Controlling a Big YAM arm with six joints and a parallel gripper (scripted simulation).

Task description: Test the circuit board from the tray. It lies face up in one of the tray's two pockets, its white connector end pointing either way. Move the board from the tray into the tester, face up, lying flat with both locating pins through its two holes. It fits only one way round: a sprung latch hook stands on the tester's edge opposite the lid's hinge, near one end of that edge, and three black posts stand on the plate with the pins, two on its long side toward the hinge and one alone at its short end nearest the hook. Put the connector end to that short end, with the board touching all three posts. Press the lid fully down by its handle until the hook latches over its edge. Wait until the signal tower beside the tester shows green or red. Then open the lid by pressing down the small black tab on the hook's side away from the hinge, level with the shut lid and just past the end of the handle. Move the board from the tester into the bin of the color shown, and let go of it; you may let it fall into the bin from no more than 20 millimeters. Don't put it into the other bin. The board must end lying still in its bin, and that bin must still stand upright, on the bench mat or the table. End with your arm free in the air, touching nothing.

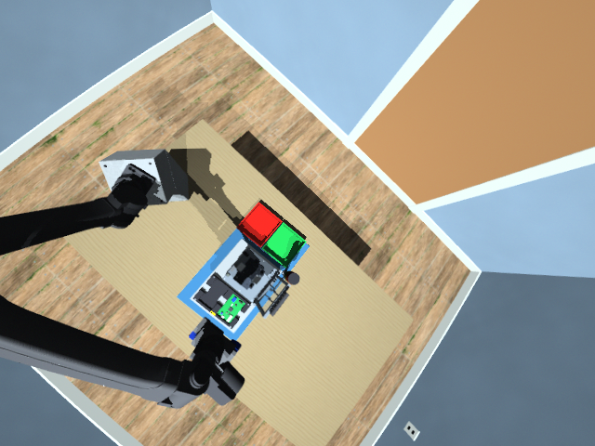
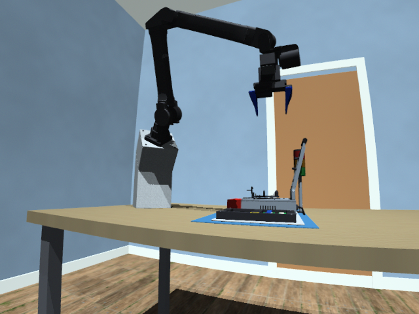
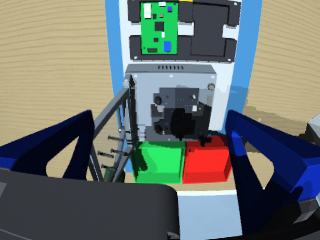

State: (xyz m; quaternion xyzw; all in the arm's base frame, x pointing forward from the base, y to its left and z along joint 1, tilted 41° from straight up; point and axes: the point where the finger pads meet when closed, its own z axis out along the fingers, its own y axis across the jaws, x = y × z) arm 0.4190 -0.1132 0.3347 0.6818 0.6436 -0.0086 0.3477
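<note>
Right now the green circuit board is 31 cm below my hand. Also, from my hand: black latch hook: 25 cm to the left, 25 cm below, 5 cm behind; tester plate: 26 cm below, 18 cm to the left; tester lid: 15 cm to the left, 15 cm below, 12 cm ahead.
</note>
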